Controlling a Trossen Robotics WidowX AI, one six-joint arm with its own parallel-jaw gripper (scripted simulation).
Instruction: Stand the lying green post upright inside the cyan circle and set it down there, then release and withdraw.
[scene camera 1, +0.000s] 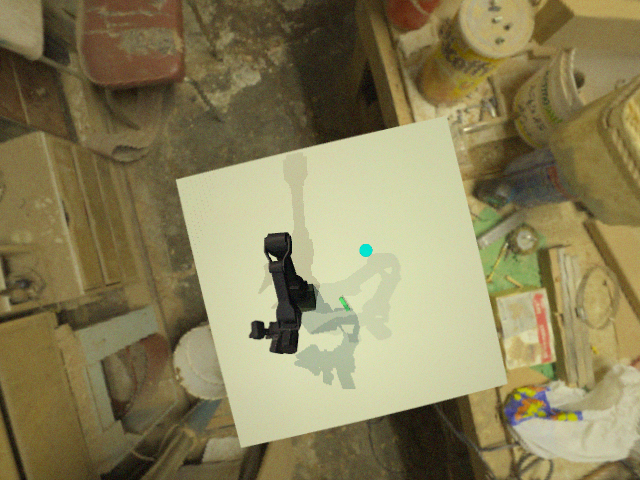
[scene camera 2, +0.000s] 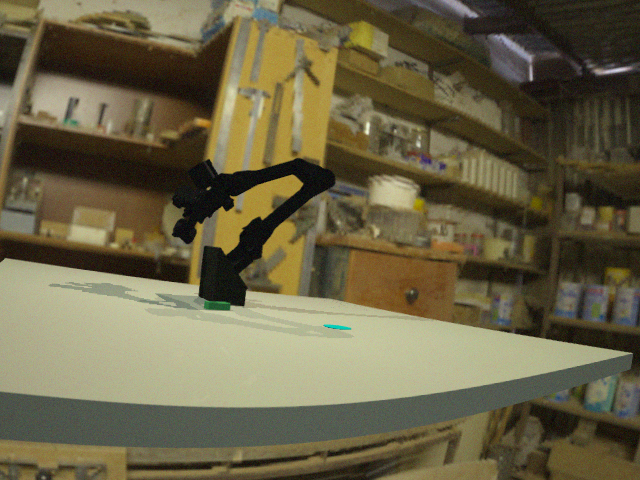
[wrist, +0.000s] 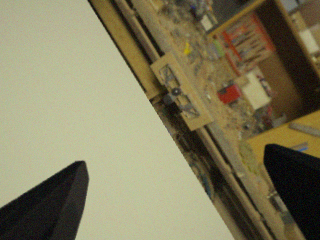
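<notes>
Scene camera 2 shows me my gripper (scene camera 2: 178, 225), and it is open. The wrist view gives me the same gripper (wrist: 176, 161). I am holding nothing in my gripper.
</notes>
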